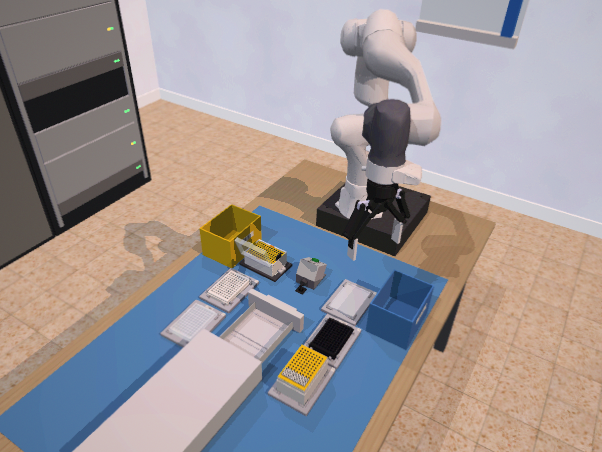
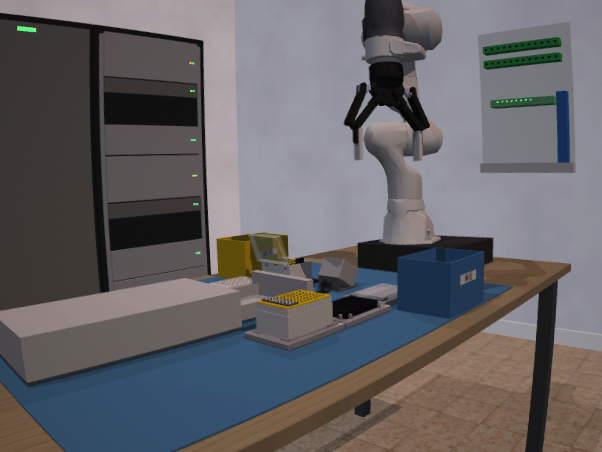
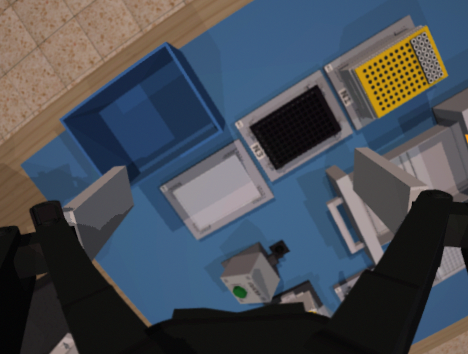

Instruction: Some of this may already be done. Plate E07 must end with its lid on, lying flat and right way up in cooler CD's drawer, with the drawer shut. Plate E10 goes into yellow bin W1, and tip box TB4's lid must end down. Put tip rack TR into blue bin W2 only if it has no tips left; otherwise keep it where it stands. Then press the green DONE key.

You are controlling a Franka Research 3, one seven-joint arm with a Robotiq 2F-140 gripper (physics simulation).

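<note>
My gripper (image 1: 375,242) (image 2: 388,150) (image 3: 240,177) is open and empty, high above the table. The yellow-topped tip rack (image 1: 303,367) (image 2: 294,322) (image 3: 400,72) still has tips at one end. A black plate (image 1: 332,337) (image 3: 296,127) and a pale flat piece (image 1: 350,300) (image 3: 217,190) lie on holders. Two white plates (image 1: 229,286) (image 1: 194,321) lie on holders across the drawer; plate labels are unreadable. The cooler's drawer (image 1: 257,330) (image 3: 435,155) is open, with no plate visible inside. The tip box (image 1: 265,260) has its clear lid (image 1: 249,246) (image 2: 269,247) raised. The green key (image 1: 315,260) (image 3: 240,292) tops a grey block.
Yellow bin (image 1: 215,245) (image 2: 232,257) stands behind the tip box, close to its lid. Blue bin (image 1: 390,320) (image 2: 425,285) (image 3: 165,90) stands near the table edge beside the pale piece's holder. The long white cooler body (image 1: 175,400) (image 2: 125,320) lies behind its drawer.
</note>
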